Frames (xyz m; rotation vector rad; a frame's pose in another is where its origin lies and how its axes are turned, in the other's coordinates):
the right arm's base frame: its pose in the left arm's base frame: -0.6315 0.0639 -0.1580 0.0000 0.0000 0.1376
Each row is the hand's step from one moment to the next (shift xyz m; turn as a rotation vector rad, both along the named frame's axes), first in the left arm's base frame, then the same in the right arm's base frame.
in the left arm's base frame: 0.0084 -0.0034 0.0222 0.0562 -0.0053 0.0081
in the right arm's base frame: 0.0079 -0.0045 0.0222 0.0549 -0.0130 0.0081
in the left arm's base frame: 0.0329 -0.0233 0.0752 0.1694 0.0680 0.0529
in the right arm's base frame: 0.0294 -0.0276 0.0752 0.1771 0.0441 0.0529
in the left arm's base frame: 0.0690 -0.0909 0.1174 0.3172 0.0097 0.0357
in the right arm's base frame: 0.0559 -0.0995 0.1174 0.3155 -0.0339 0.0357
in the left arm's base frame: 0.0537 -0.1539 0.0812 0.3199 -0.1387 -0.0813
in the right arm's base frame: 0.0321 -0.1598 0.0812 0.2979 -0.1813 -0.0813
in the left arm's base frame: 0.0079 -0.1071 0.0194 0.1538 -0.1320 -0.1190
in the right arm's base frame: -0.0069 -0.1072 0.0194 0.1342 -0.1518 -0.1190
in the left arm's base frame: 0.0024 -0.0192 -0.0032 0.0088 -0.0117 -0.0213
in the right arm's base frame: -0.0003 -0.0193 -0.0032 0.0071 -0.0128 -0.0213
